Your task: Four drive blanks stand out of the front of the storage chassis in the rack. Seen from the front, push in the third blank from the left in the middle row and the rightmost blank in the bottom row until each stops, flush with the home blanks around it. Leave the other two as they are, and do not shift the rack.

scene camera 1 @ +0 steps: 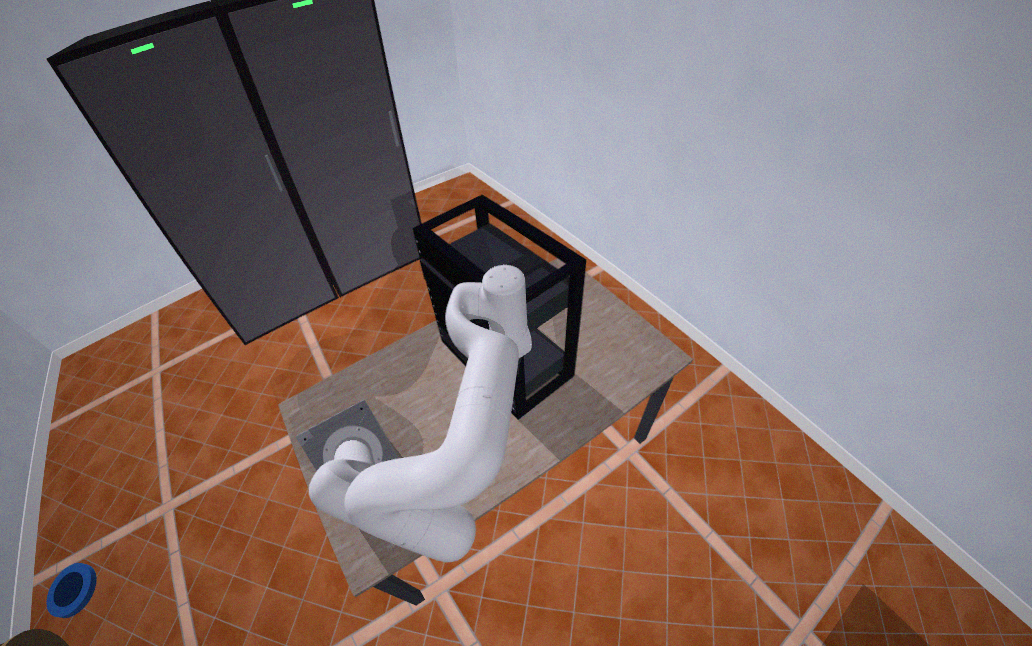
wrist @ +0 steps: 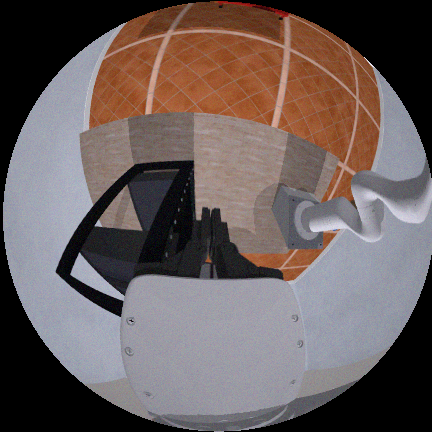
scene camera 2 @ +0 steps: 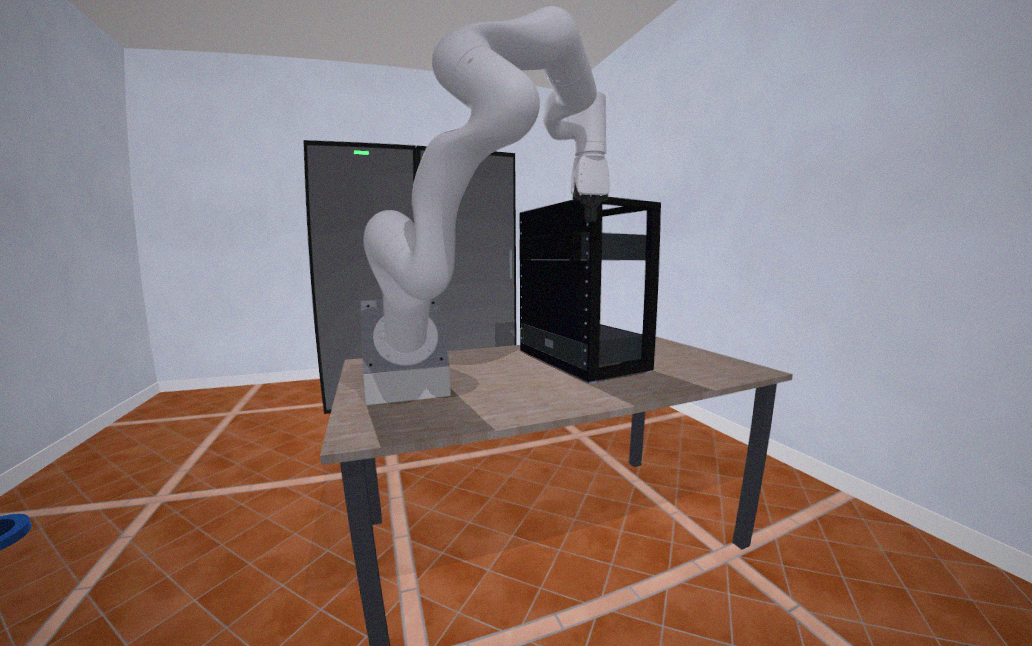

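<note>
The black rack (scene camera 1: 576, 323) (scene camera 2: 651, 289) (wrist: 97, 215) stands upright on the table. A dark unit (scene camera 1: 495, 247) (scene camera 2: 624, 246), which looks like the storage chassis, sits in its upper part. The rack's front is dark and seen at a steep angle, so I cannot tell single blanks or how far they stand out. My gripper (scene camera 2: 590, 218) (wrist: 208, 218) is shut and empty, pointing down by the top of the rack's near front post. In the wrist view the rack front is left of the fingers; contact cannot be told. The arm hides the gripper in scene camera 1.
A lower unit (scene camera 2: 559, 344) sits at the bottom of the rack. The arm's base plate (scene camera 1: 373, 418) (wrist: 282, 210) is bolted on the wooden table (scene camera 1: 632, 335) (scene camera 2: 708, 370) (wrist: 235, 150) in front of the rack. A tall dark cabinet (scene camera 1: 175, 152) (scene camera 2: 342, 228) stands beyond the table.
</note>
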